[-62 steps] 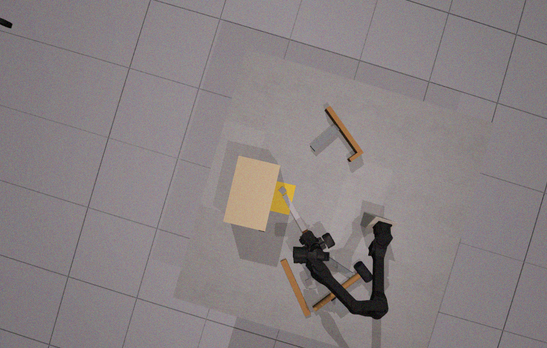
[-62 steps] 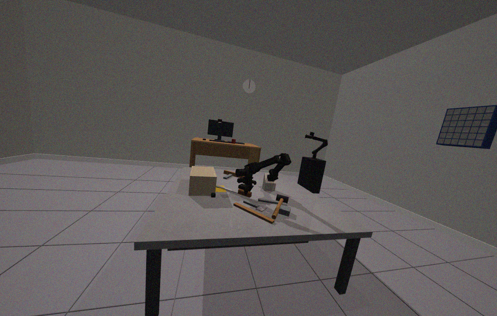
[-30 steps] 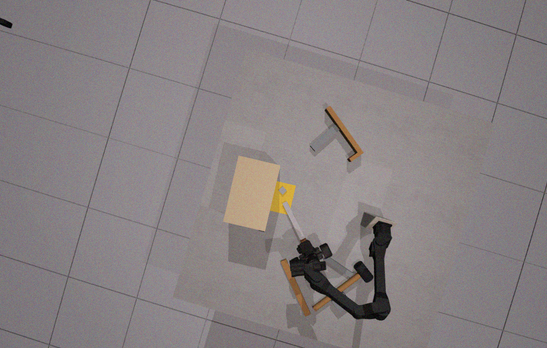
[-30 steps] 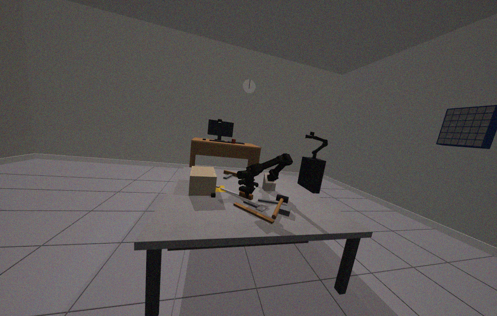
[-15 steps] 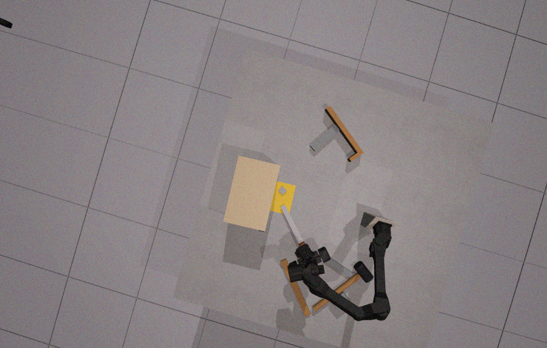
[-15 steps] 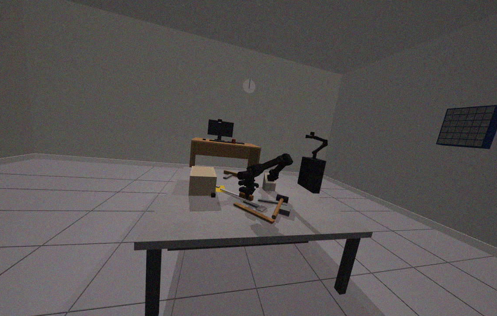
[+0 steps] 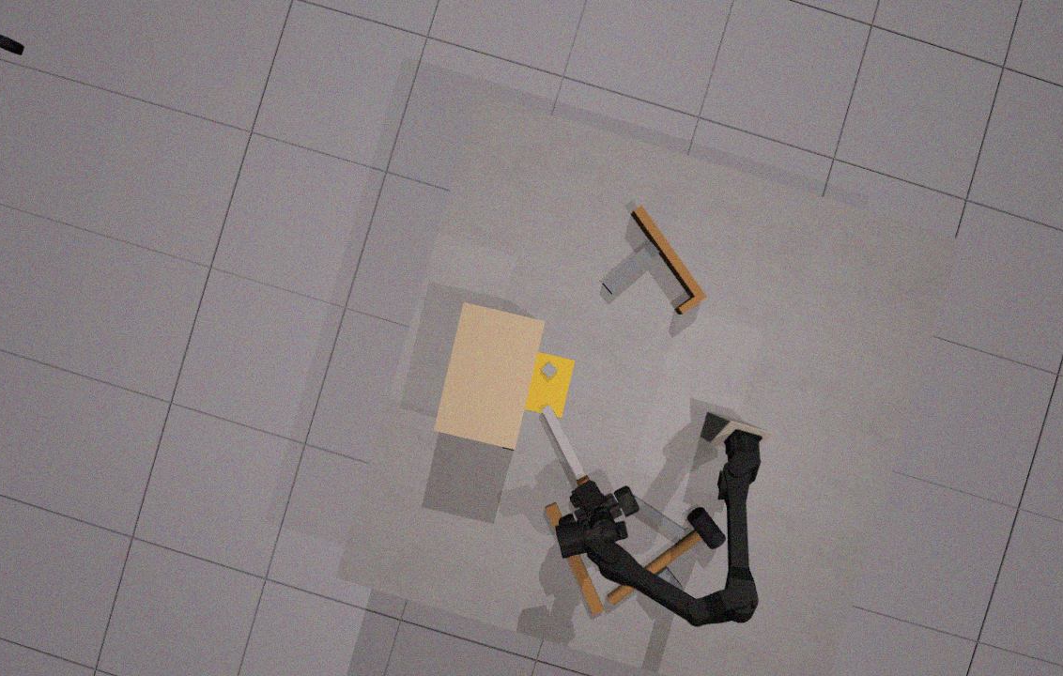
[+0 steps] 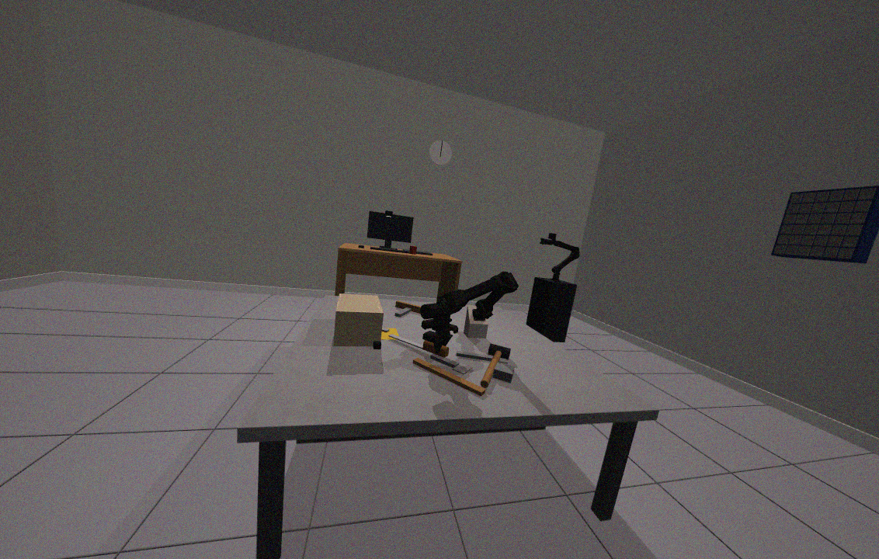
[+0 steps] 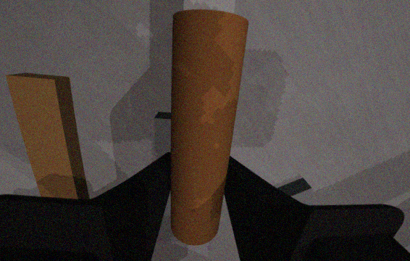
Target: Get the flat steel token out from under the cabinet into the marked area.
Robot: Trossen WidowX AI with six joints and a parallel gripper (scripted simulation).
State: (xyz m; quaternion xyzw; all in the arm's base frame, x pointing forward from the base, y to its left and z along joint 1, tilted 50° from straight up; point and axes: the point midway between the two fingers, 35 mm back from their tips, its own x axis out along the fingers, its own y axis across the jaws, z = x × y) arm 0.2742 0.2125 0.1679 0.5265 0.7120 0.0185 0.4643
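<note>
The grey l-shaped bracket is 40 mm behind my gripper tip, 70 mm to the left of it and 20 mm below it. The rest, counted from my gripper tip: grey block: 220 mm behind, 150 mm to the left, 10 mm below; then wooden stick: 10 mm ahead, 150 mm to the left, 20 mm below; then grey steel token: 200 mm ahead, 290 mm to the right, 20 mm below.
</note>
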